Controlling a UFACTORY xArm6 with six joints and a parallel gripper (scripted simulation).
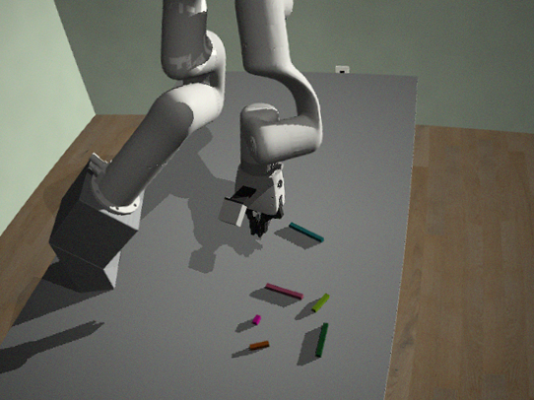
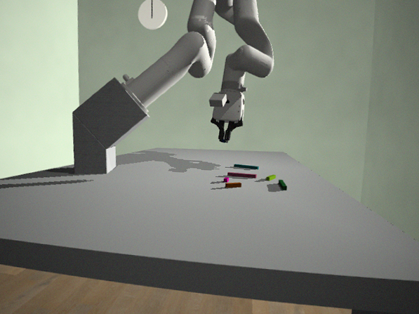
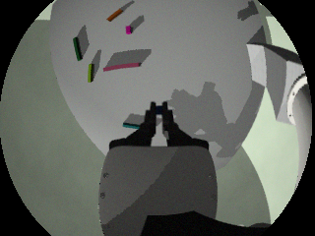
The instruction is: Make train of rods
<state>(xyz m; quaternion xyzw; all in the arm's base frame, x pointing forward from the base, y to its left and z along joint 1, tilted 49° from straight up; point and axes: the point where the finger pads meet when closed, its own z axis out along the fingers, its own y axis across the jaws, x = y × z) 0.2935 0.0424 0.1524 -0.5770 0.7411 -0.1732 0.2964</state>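
Right now the turquoise rod is 120 mm below my hand, 110 mm to the left of it and 60 mm ahead of it. The rest, counted from my hand: pink rod: 120 mm below, 80 mm to the right, 80 mm ahead; then magenta rod: 170 mm to the right, 120 mm below, 50 mm ahead; then blue rod: 20 mm below.
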